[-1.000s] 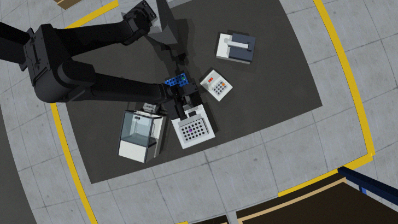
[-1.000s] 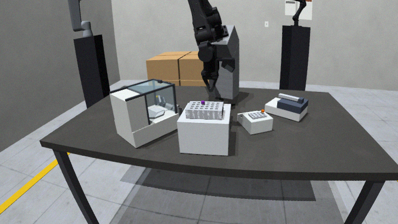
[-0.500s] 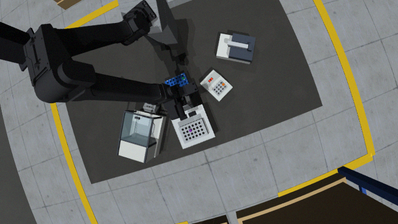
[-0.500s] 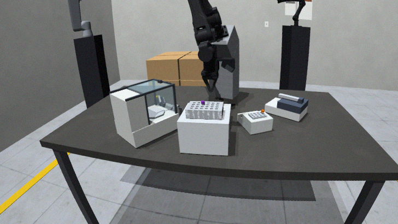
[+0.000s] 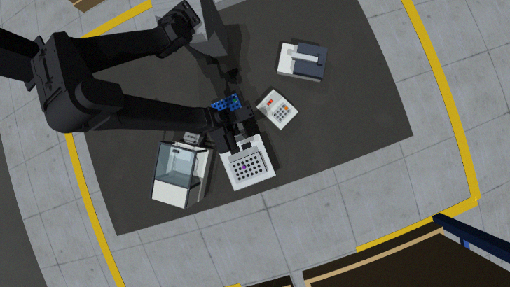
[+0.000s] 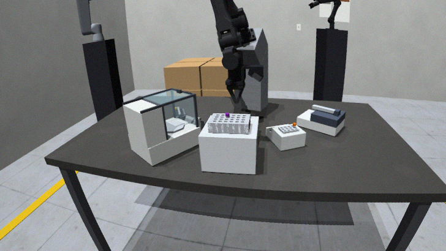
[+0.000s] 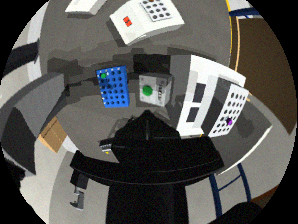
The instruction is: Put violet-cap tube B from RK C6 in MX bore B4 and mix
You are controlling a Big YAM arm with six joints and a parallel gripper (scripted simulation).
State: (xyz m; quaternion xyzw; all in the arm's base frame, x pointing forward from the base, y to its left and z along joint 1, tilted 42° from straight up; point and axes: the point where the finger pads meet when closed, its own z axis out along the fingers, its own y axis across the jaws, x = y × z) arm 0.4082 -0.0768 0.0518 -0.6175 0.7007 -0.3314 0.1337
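Now: hand 100 mm above the green start key. From my hand the other things lie so: dry block DB 40 mm ahead, 190 mm to the left, 140 mm below; blue tube rack RK 100 mm behind, 20 mm to the left, 150 mm below; green-capped tube 100 mm behind, 70 mm to the left, 140 mm below.
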